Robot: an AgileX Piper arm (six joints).
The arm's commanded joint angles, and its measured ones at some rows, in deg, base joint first. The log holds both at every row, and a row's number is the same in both.
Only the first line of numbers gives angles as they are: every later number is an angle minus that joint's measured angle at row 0.
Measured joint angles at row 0:
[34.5 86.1 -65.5 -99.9 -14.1 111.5]
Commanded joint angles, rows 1 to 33:
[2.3 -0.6 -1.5 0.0 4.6 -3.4]
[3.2 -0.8 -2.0 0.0 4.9 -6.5]
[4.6 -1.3 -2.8 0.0 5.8 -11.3]
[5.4 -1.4 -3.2 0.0 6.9 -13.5]
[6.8 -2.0 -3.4 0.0 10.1 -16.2]
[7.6 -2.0 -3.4 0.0 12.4 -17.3]
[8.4 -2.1 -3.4 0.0 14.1 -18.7]
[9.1 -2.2 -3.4 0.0 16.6 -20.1]
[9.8 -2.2 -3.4 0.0 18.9 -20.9]
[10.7 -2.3 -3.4 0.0 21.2 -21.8]
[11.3 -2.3 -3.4 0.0 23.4 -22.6]
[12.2 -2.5 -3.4 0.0 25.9 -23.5]
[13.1 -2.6 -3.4 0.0 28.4 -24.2]
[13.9 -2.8 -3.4 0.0 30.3 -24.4]
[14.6 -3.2 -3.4 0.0 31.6 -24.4]
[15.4 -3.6 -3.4 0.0 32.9 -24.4]
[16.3 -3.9 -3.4 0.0 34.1 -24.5]
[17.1 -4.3 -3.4 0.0 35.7 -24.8]
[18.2 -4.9 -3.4 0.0 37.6 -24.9]
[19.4 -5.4 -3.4 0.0 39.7 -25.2]
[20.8 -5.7 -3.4 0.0 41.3 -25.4]
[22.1 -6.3 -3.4 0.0 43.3 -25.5]
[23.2 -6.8 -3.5 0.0 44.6 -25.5]
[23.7 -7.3 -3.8 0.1 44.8 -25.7]
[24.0 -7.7 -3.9 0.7 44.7 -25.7]
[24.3 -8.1 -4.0 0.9 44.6 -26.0]
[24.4 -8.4 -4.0 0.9 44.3 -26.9]
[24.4 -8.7 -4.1 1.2 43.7 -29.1]
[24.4 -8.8 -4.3 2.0 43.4 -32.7]
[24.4 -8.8 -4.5 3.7 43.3 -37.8]
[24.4 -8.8 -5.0 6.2 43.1 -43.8]
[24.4 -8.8 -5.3 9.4 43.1 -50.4]
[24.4 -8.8 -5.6 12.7 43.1 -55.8]
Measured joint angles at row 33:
[24.2 -8.4 -4.4 4.1 43.0 -36.5]
